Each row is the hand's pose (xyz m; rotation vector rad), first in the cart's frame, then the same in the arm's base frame.
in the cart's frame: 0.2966 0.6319 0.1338 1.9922 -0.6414 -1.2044
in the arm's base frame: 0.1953 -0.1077 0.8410 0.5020 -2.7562 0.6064
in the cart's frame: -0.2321 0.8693 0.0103 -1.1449 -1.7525 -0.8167
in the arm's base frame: 0.5006 -0.3962 0.4231 1.3290 0.8671 0.4857
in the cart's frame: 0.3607 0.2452 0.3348 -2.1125 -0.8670 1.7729
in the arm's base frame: -0.1347 0.1742 0.7656 2.2572 -1.6002 0.3098
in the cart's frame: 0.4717 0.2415 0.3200 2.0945 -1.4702 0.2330
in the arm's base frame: -0.1652 0.1870 0.8726 -0.6830 -1.9389 1.6142
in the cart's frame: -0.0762 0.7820 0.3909 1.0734 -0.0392 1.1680
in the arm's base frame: 0.4788 0.0199 0.4792 -1.1309 -0.8092 0.1171
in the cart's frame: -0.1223 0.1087 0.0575 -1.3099 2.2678 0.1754
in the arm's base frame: -0.2306 -0.1770 0.3225 0.3520 1.1343 -2.2028
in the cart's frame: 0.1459 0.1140 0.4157 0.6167 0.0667 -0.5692
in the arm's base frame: -0.1938 0.2262 0.5132 -0.5988 -2.1123 -1.1755
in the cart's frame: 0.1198 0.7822 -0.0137 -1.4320 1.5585 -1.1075
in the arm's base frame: 0.3383 -0.3191 0.7389 -0.5761 -0.2060 2.8984
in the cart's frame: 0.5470 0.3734 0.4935 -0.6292 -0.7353 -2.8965
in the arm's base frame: -0.0135 0.3442 0.9465 -0.6451 1.0900 0.6797
